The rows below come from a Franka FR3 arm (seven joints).
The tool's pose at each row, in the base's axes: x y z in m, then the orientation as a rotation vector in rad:
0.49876, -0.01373, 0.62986, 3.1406, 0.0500, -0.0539
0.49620, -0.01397, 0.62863, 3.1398, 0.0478, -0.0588
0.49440, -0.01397, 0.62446, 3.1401, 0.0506, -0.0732
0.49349, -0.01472, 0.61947, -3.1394, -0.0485, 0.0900
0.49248, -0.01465, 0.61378, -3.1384, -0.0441, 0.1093
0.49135, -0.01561, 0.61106, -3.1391, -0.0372, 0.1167
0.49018, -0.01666, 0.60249, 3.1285, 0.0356, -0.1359
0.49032, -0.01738, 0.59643, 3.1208, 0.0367, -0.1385
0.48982, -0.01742, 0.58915, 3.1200, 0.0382, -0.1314
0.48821, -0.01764, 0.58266, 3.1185, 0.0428, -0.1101
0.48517, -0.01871, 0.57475, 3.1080, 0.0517, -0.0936
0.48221, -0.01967, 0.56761, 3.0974, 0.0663, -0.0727
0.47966, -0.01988, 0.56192, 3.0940, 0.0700, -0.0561
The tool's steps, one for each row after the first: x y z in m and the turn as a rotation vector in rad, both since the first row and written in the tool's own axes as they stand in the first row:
-0.00252, 0.00016, 0.00132, -0.0007, -0.0031, 0.0014
-0.00418, 0.00010, 0.00555, 0.0001, -0.0123, -0.0004
-0.00494, 0.00083, 0.01057, 0.0010, -0.0230, 0.0009
-0.00575, 0.00073, 0.01629, 0.0017, -0.0353, 0.0037
-0.00682, 0.00165, 0.01904, 0.0010, -0.0400, 0.0081
-0.00772, 0.00267, 0.02765, -0.0088, -0.0526, 0.0092
-0.00740, 0.00339, 0.03370, -0.0164, -0.0546, 0.0086
-0.00765, 0.00342, 0.04100, -0.0175, -0.0501, 0.0077
-0.00904, 0.00359, 0.04754, -0.0201, -0.0366, 0.0047
-0.01184, 0.00457, 0.05555, -0.0312, -0.0264, -0.0009
-0.01459, 0.00544, 0.06279, -0.0425, -0.0133, -0.0102
-0.01694, 0.00557, 0.06856, -0.0463, -0.0027, -0.0126

